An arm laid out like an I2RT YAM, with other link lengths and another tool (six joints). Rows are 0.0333 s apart.
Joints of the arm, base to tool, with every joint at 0 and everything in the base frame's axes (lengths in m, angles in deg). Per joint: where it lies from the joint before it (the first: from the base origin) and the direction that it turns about. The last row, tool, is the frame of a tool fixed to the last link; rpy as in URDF.
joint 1: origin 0 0 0.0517 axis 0 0 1
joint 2: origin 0.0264 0.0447 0.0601 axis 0 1 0
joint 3: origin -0.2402 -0.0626 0 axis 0 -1 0
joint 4: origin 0.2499 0.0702 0.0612 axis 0 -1 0
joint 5: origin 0.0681 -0.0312 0.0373 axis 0 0 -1
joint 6: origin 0.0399 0 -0.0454 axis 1 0 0
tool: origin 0.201 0.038 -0.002 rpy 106.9 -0.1 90
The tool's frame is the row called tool.
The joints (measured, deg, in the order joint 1, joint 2, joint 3, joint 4, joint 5, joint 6), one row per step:
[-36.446, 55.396, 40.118, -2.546, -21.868, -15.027]
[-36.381, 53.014, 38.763, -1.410, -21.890, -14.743]
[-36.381, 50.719, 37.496, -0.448, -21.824, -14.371]
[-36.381, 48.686, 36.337, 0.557, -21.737, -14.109]
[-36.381, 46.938, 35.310, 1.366, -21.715, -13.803]
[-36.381, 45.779, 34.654, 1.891, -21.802, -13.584]
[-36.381, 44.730, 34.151, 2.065, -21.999, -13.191]
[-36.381, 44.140, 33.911, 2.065, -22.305, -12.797]
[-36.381, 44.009, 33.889, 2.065, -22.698, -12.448]
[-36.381, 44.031, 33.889, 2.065, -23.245, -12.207]
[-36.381, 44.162, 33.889, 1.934, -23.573, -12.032]
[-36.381, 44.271, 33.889, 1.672, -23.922, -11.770]
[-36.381, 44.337, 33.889, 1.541, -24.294, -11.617]
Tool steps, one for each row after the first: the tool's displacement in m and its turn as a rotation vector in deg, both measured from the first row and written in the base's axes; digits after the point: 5 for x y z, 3 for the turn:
[-0.00323, 0.00312, 0.00880, -1.013, -1.809, 0.010]
[-0.00679, 0.00553, 0.01685, -1.858, -3.487, -0.143]
[-0.00996, 0.00753, 0.02415, -2.742, -5.049, -0.280]
[-0.01283, 0.00961, 0.02985, -3.361, -6.353, -0.360]
[-0.01471, 0.01144, 0.03379, -3.744, -7.245, -0.313]
[-0.01657, 0.01379, 0.03687, -3.759, -7.943, -0.196]
[-0.01757, 0.01600, 0.03869, -3.535, -8.353, 0.026]
[-0.01761, 0.01788, 0.03964, -3.194, -8.566, 0.340]
[-0.01734, 0.02019, 0.03983, -2.850, -8.663, 0.824]
[-0.01709, 0.02150, 0.03863, -2.464, -8.528, 1.101]
[-0.01697, 0.02302, 0.03702, -1.925, -8.327, 1.376]
[-0.01684, 0.02461, 0.03623, -1.588, -8.243, 1.700]

